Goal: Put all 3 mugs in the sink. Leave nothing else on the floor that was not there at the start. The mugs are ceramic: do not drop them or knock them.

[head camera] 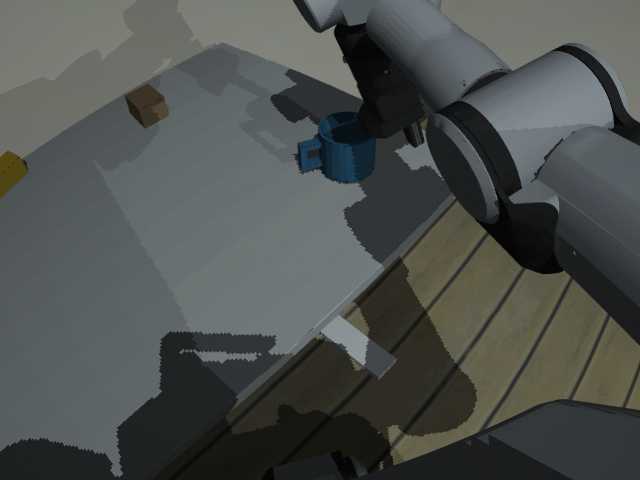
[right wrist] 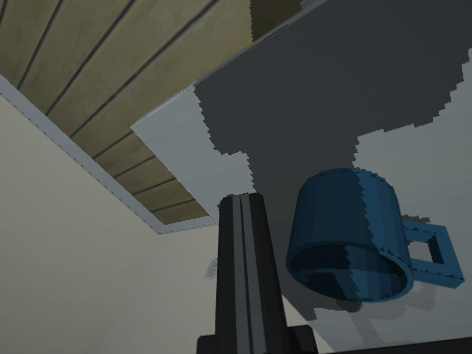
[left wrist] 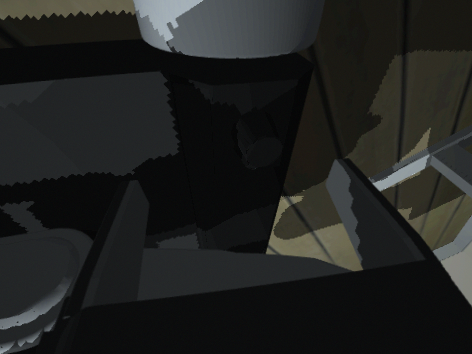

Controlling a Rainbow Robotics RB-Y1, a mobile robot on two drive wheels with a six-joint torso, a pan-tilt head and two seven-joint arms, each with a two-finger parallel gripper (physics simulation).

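Places are measured from the robot's base along level axes (x left, y back, z up), in metres.
Where they show: left gripper, fingertip midpoint: [left wrist: 239, 181]; right gripper, fingertip midpoint: [head camera: 416, 141] [right wrist: 243, 207].
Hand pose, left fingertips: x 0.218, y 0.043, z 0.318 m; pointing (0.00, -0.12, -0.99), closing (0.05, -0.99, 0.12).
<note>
After its pixels a point has its place.
A blue mug [head camera: 347, 157] @[x -0.186, y -0.496, z 0.777 m] [right wrist: 345, 215] @[x -0.209, y -0.494, z 0.778 m] stands upright on the grey table top [head camera: 248, 227] @[x -0.019, y -0.456, z 0.720 m] [right wrist: 420, 165] @[x -0.154, y -0.483, z 0.720 m], its handle pointing left in the head camera view. My right gripper [right wrist: 243, 207] @[x -0.266, y -0.436, z 0.835 m] is shut and empty, its two fingers together. It is beside the mug, on the side away from the handle, apart from it in the right wrist view. In the head camera view the fingers are partly hidden by the arm. My left gripper [left wrist: 239, 181] @[x 0.218, y 0.043, z 0.318 m] is open and empty, in front of dark robot parts. The other mugs and the sink do not show in these views.
A brown block [head camera: 147, 105] @[x 0.130, y -0.806, z 0.769 m] lies near the table's far edge, and a yellow block [head camera: 10, 173] @[x 0.458, y -0.750, z 0.749 m] is at the left. A light flat bar [head camera: 356, 346] shows over the plank floor [head camera: 496, 330] @[x -0.682, y -0.442, z 0.001 m] beside the table edge. A pale frame [left wrist: 405, 172] shows at the right in the left wrist view.
</note>
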